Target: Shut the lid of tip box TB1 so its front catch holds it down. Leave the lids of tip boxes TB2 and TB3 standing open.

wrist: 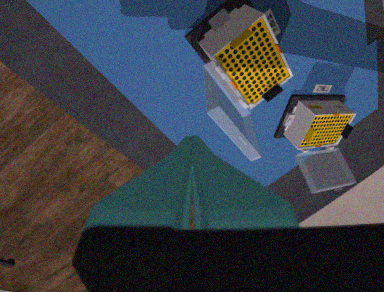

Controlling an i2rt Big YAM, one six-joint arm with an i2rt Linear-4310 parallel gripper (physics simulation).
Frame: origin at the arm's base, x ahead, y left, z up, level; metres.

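Seen in the pictures: gripper, between the fingertips: (191, 146).
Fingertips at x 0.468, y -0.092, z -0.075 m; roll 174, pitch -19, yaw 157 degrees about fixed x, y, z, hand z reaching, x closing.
Note:
Offsets run from my fingertips to a thing's top centre. "spot": to the spot under its first point. Level surfaces: height alone.
A tip box with a yellow perforated top @(dx -0.125, dy +0.133, dz -0.193 m) (254, 61) stands at the upper centre right of the wrist view. Its clear lid @(spot: dx -0.044, dy +0.142, dz -0.124 m) (234, 134) stands open on the lower-left side, and a black catch @(spot: dx -0.136, dy +0.186, dz -0.199 m) (272, 93) shows on its lower-right side. A second tip box @(dx -0.241, dy +0.365, dz -0.193 m) (327, 130), at the right, also has its clear lid (326, 171) open, towards the bottom of the view. The labels are too blurred to read with certainty, so I cannot tell which box is TB1. A third box does not show. My gripper (191, 146) is shut and empty, its green tips left of and below the larger-looking box's open lid.
The boxes stand on a blue mat @(dz -0.267 m) (135, 60) with a dark grey border (95, 82). A wooden floor (50, 160) shows at the left, and a pale surface (355, 205) at the lower right. Dark shadows lie across the top of the mat.

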